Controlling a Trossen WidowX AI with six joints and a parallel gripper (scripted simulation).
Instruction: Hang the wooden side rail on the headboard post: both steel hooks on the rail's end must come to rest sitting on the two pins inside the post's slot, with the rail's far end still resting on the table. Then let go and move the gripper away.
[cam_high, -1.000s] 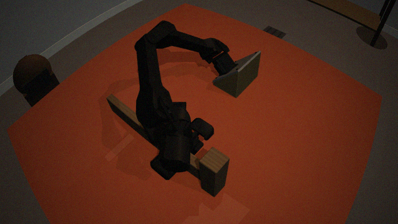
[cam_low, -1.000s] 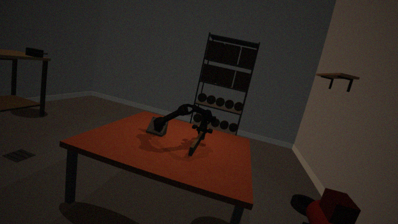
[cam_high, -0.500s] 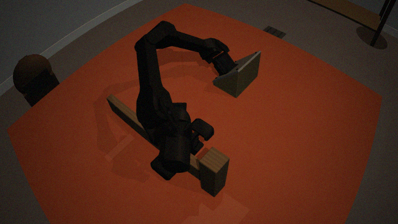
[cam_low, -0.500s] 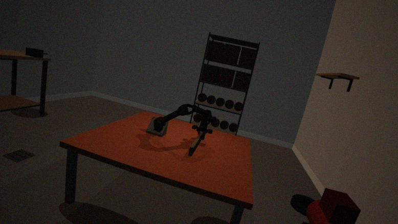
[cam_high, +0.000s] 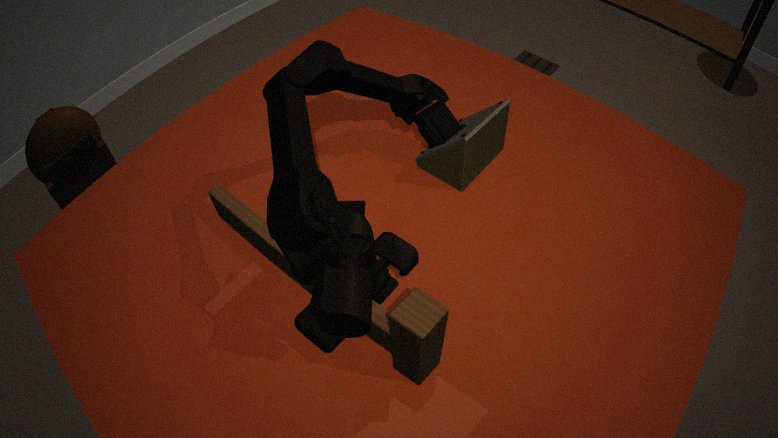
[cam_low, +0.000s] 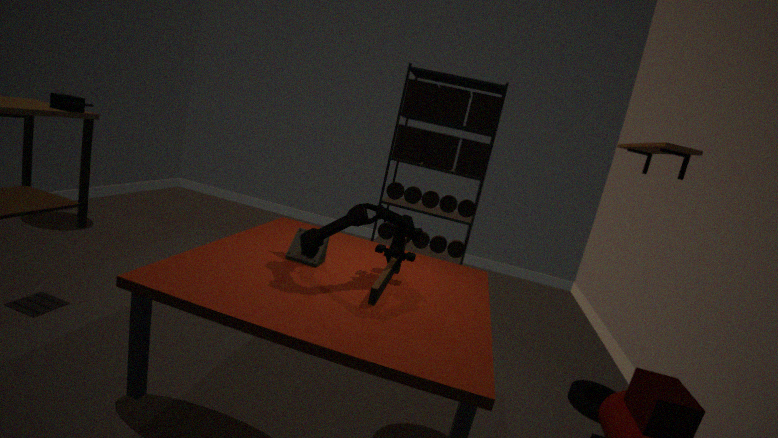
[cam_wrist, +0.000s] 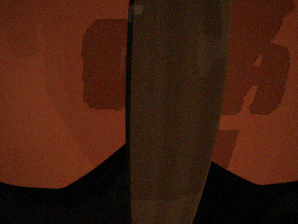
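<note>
Now: the wooden headboard post 10 mm behind my gripper tip, 100 mm to the left of it and 50 mm above it.
</note>
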